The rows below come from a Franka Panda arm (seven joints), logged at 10 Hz.
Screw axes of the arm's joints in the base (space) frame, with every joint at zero. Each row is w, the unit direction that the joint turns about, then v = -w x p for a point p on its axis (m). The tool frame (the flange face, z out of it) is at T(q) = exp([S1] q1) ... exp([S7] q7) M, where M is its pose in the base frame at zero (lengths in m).
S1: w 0 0 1 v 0.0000 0.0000 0.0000
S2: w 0 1 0 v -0.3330 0.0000 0.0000
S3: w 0 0 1 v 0.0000 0.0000 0.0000
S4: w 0 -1 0 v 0.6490 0.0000 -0.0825
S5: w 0 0 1 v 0.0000 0.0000 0.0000
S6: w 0 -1 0 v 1.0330 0.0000 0.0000
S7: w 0 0 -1 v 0.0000 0.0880 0.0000
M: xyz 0.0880 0.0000 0.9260 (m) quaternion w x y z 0 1 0 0
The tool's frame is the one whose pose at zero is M.
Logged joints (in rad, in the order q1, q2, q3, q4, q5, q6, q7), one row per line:
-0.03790 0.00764 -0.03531 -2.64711 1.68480 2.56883 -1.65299
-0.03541 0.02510 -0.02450 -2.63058 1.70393 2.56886 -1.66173
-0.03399 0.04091 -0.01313 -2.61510 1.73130 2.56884 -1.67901
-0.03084 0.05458 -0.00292 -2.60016 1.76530 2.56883 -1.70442
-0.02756 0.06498 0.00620 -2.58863 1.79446 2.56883 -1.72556
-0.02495 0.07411 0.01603 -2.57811 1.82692 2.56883 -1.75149
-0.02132 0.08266 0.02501 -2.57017 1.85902 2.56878 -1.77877
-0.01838 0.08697 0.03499 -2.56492 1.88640 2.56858 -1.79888
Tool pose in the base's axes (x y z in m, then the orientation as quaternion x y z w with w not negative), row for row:
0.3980 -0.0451 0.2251 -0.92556 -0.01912 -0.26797 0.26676
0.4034 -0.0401 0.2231 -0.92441 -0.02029 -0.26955 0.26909
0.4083 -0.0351 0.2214 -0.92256 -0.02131 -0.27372 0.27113
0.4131 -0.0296 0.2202 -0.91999 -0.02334 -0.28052 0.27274
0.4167 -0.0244 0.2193 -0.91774 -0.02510 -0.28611 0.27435
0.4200 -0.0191 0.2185 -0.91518 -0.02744 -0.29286 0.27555
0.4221 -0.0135 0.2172 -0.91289 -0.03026 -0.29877 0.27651
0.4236 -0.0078 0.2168 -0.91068 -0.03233 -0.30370 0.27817
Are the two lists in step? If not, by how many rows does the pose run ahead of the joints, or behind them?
They are in step.
